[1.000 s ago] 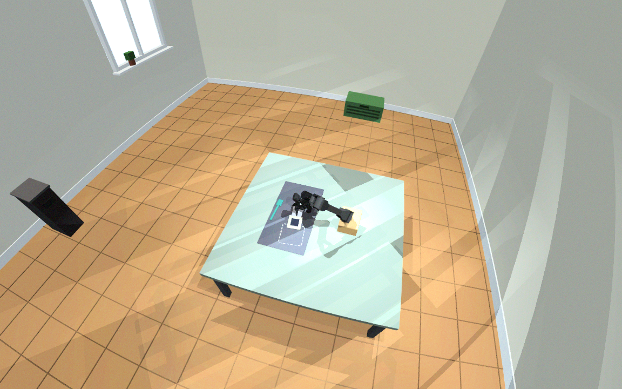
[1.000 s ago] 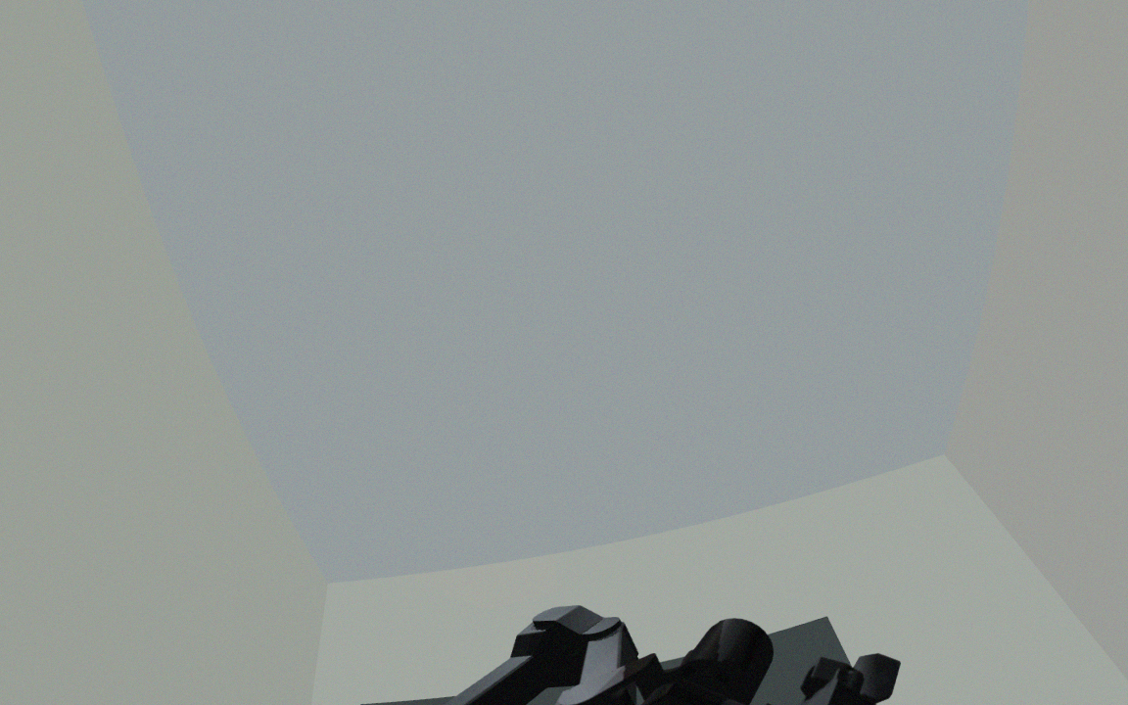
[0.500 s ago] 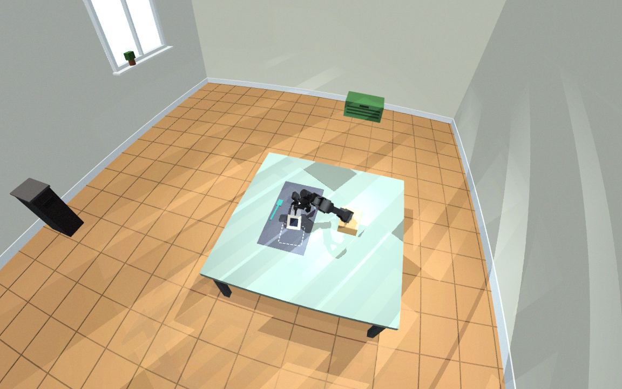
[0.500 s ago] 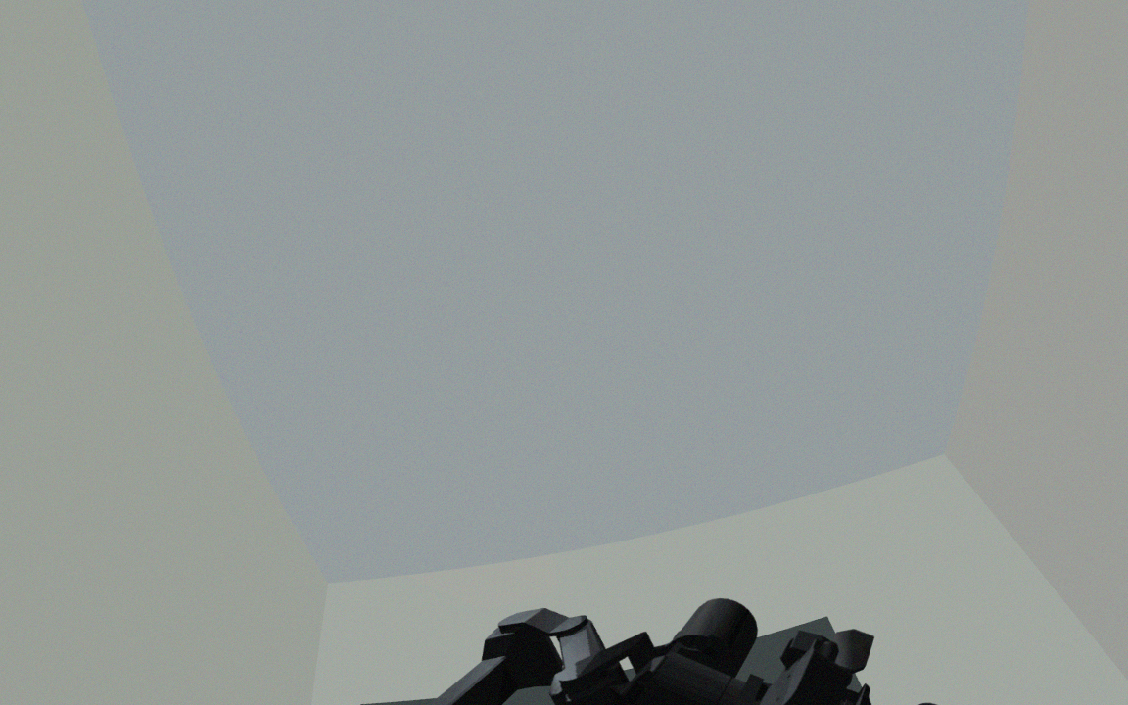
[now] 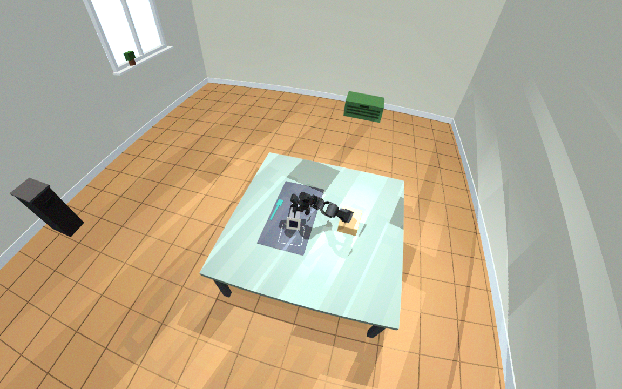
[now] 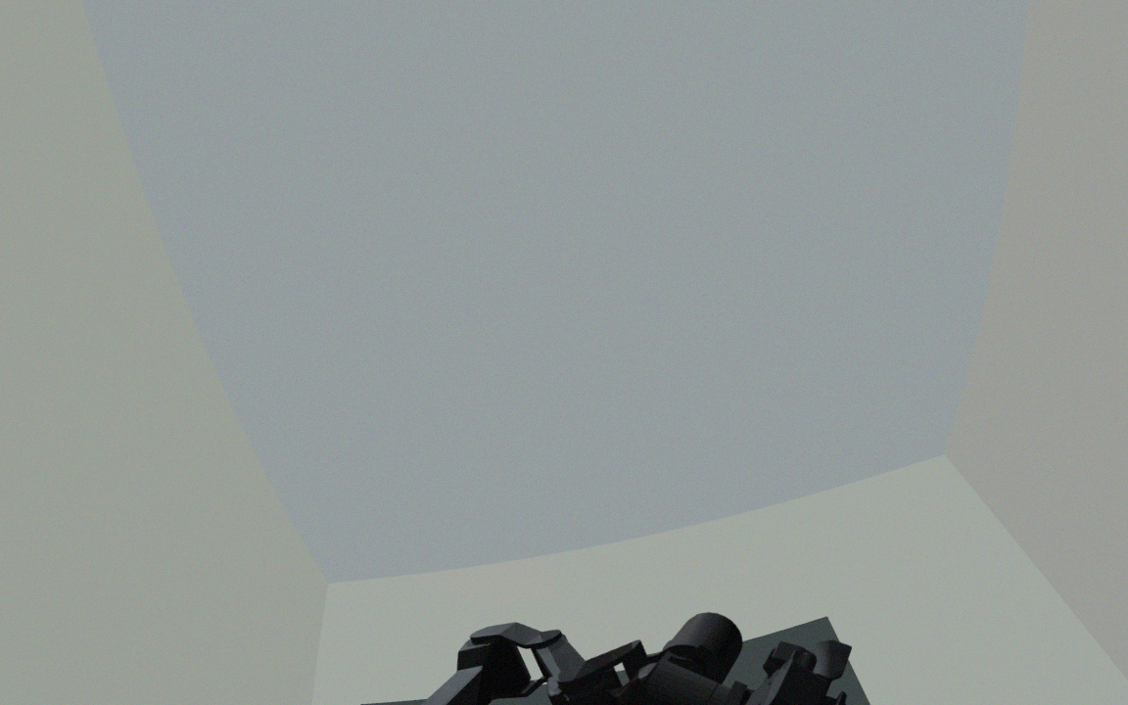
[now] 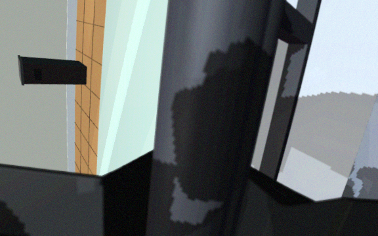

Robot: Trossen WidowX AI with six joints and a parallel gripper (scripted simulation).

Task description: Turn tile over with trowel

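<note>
The white tile is 30 mm behind my gripper tip, 90 mm to the left of it and 60 mm below it. The rest, counted from my gripper tip: trowel: 30 mm behind, 10 mm below; then teal tool: 130 mm ahead, 60 mm to the right, 110 mm below; then dark grey mat: 30 mm to the right, 130 mm below.
</note>
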